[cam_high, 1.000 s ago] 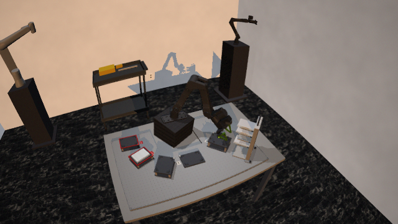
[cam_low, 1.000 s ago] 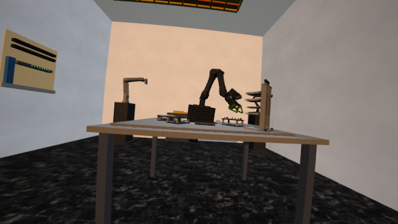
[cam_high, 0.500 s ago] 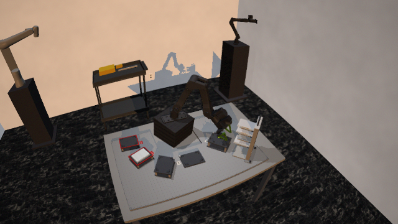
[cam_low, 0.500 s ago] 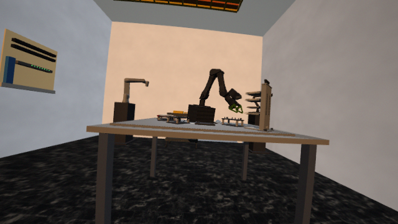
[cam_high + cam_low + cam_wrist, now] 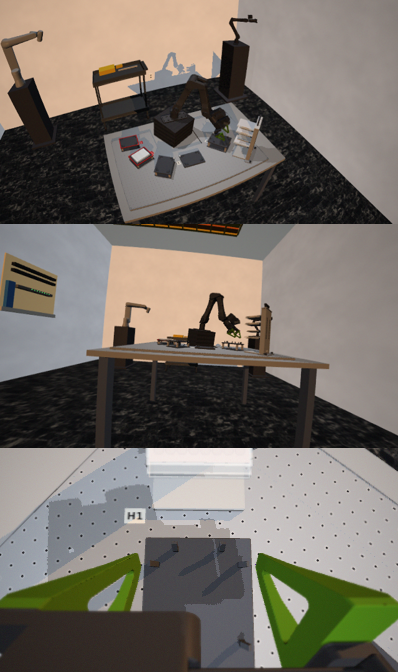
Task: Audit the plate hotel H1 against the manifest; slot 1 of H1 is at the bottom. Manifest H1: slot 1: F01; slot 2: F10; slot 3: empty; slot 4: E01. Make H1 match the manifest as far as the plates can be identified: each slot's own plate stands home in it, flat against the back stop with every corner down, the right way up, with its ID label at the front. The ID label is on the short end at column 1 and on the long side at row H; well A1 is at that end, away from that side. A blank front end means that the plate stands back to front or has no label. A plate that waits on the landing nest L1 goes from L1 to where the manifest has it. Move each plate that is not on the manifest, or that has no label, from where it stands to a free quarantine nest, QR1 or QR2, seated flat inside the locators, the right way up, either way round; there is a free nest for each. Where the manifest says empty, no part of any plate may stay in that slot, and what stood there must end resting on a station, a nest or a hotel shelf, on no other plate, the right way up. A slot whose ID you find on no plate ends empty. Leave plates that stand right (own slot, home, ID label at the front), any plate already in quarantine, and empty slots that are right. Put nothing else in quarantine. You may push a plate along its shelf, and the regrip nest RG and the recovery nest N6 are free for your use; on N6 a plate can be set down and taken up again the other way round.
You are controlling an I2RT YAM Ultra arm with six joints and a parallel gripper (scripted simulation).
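Now: hand 110 mm short of the white plate and 90 mm to the right of it. From my hand the other things lie so: A1 mark (130 mm behind, 60 mm below, 30 mm to the right); dark regrip nest (60 mm below, 30 mm to the right, 30 mm behind); H1 tag (130 mm to the left, 120 mm below, 10 mm ahead).
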